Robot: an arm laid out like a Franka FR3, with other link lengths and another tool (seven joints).
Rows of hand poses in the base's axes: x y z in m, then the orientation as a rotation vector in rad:
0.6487, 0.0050, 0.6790, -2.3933, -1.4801, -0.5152
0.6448, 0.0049, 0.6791, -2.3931, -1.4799, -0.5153
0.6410, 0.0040, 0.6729, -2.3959, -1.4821, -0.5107
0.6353, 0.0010, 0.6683, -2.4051, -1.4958, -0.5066
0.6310, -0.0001, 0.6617, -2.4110, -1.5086, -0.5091
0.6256, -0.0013, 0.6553, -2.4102, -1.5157, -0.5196
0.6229, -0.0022, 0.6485, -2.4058, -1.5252, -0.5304
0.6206, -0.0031, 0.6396, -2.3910, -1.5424, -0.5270
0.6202, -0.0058, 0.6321, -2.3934, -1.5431, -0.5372
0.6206, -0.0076, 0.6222, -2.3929, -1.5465, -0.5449
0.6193, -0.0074, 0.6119, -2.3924, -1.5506, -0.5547
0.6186, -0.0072, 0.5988, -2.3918, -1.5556, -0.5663
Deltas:
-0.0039, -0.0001, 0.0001, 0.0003, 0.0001, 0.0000
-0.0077, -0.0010, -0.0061, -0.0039, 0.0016, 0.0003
-0.0134, -0.0040, -0.0107, -0.0186, -0.0029, 0.0029
-0.0177, -0.0051, -0.0173, -0.0289, -0.0104, 0.0059
-0.0231, -0.0063, -0.0237, -0.0297, -0.0195, 0.0084
-0.0258, -0.0072, -0.0305, -0.0291, -0.0286, 0.0138
-0.0281, -0.0081, -0.0394, -0.0282, -0.0284, 0.0297
-0.0285, -0.0108, -0.0469, -0.0281, -0.0359, 0.0276
-0.0281, -0.0126, -0.0568, -0.0279, -0.0420, 0.0284
-0.0294, -0.0124, -0.0671, -0.0277, -0.0497, 0.0294
-0.0301, -0.0122, -0.0802, -0.0275, -0.0588, 0.0305

